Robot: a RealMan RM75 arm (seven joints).
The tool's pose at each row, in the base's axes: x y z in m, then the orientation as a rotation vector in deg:
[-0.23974 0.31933 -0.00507 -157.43 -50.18 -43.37]
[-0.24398 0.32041 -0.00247 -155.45 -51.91 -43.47]
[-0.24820 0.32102 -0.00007 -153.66 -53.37 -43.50]
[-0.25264 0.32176 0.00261 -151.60 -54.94 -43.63]
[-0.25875 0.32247 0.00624 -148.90 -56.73 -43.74]
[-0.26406 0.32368 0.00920 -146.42 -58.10 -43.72]
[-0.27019 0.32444 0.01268 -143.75 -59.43 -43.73]
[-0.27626 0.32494 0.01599 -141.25 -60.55 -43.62]
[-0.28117 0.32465 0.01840 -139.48 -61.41 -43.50]
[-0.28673 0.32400 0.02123 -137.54 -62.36 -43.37]
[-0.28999 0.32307 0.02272 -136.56 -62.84 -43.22]
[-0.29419 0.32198 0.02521 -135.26 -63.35 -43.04]
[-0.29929 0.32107 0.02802 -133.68 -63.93 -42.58]
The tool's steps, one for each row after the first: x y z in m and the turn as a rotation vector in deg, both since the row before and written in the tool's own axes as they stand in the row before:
[-0.00110 -0.00333 -0.00369 1.49 0.66 -1.16]
[-0.00132 -0.00306 -0.00358 1.37 0.58 -0.99]
[-0.00116 -0.00341 -0.00380 1.52 0.73 -1.10]
[-0.00164 -0.00462 -0.00519 2.02 0.96 -1.29]
[-0.00104 -0.00463 -0.00399 1.92 0.87 -1.01]
[-0.00135 -0.00507 -0.00477 2.04 0.97 -1.03]
[-0.00139 -0.00502 -0.00457 1.97 0.87 -0.88]
[-0.00155 -0.00372 -0.00371 1.40 0.58 -0.68]
[-0.00178 -0.00414 -0.00437 1.52 0.63 -0.77]
[-0.00140 -0.00214 -0.00268 0.80 0.27 -0.38]
[-0.00135 -0.00297 -0.00380 1.07 0.40 -0.43]
[-0.00148 -0.00391 -0.00415 1.42 0.37 -0.45]

